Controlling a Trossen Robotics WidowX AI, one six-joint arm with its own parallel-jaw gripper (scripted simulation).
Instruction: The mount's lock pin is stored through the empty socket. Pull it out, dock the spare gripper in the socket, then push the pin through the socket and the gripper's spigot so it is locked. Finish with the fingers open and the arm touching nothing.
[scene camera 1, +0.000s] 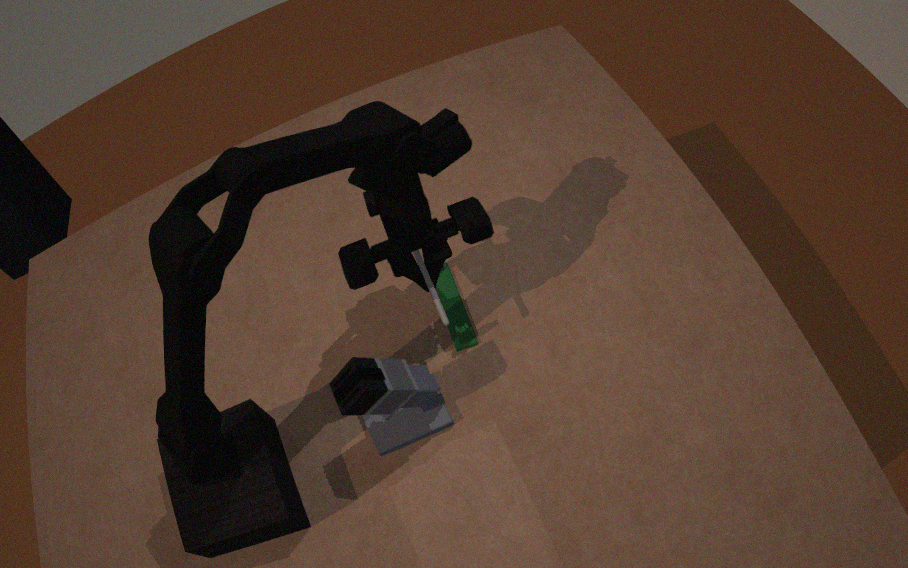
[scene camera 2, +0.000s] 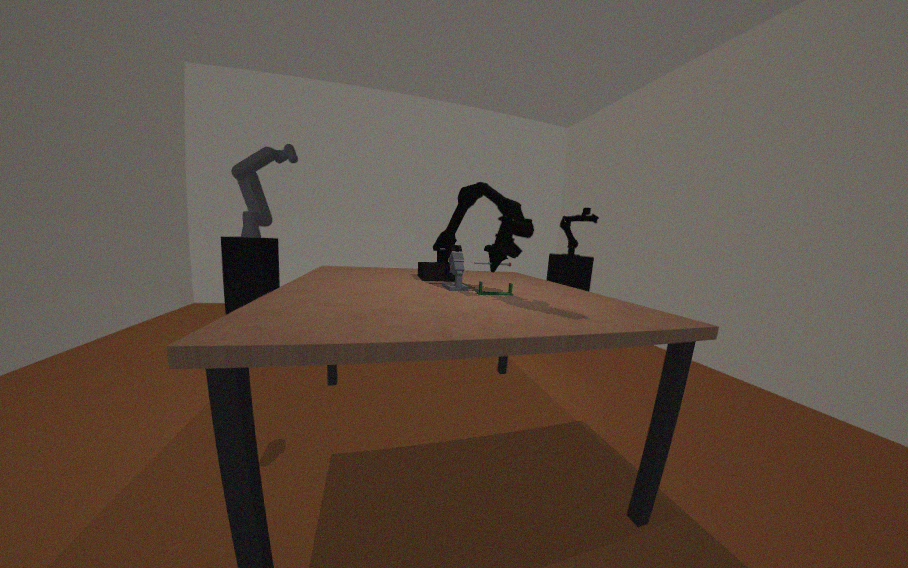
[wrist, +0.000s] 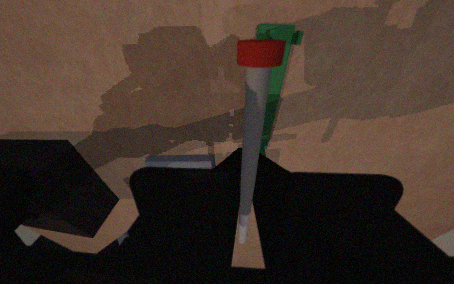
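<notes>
My gripper (scene camera 1: 430, 288), (scene camera 2: 492, 272), (wrist: 245, 153), holding a lock pin (wrist: 258, 56). Spare gripper (scene camera 1: 364, 386). Grey mount (scene camera 1: 424, 414), (wrist: 172, 161). Green cradle (scene camera 1: 460, 328), (wrist: 287, 32).
</notes>
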